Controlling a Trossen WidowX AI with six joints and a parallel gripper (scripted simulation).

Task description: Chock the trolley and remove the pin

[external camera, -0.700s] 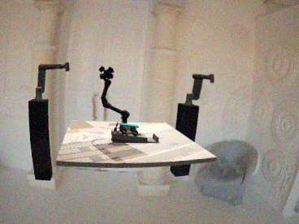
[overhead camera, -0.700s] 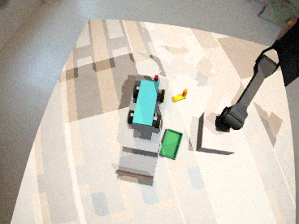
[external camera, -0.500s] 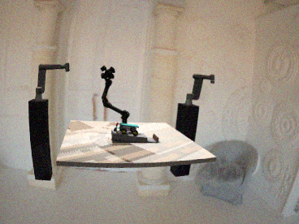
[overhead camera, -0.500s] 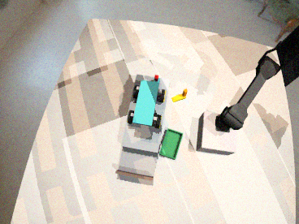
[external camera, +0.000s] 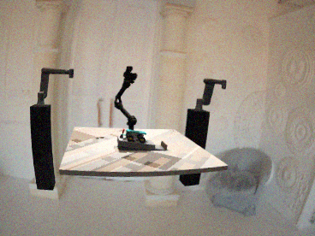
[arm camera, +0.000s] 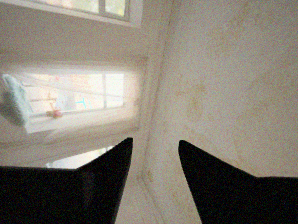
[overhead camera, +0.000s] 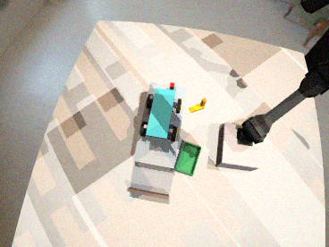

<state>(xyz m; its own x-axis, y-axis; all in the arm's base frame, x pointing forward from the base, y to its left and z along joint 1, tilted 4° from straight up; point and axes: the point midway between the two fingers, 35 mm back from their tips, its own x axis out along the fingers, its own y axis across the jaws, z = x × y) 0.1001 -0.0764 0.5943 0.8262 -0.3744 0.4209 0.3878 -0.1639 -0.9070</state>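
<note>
Right now the yellow chock is 68 cm below my gripper tip, 10 cm ahead of it and 3 cm to the right of it. From my gripper tip the other things lie so: red-headed stop pin (56 cm below, 22 cm ahead, 3 cm to the right); teal trolley (58 cm below, 24 cm ahead, 8 cm to the left); green tray (70 cm below, 20 cm to the left, 11 cm ahead).
</note>
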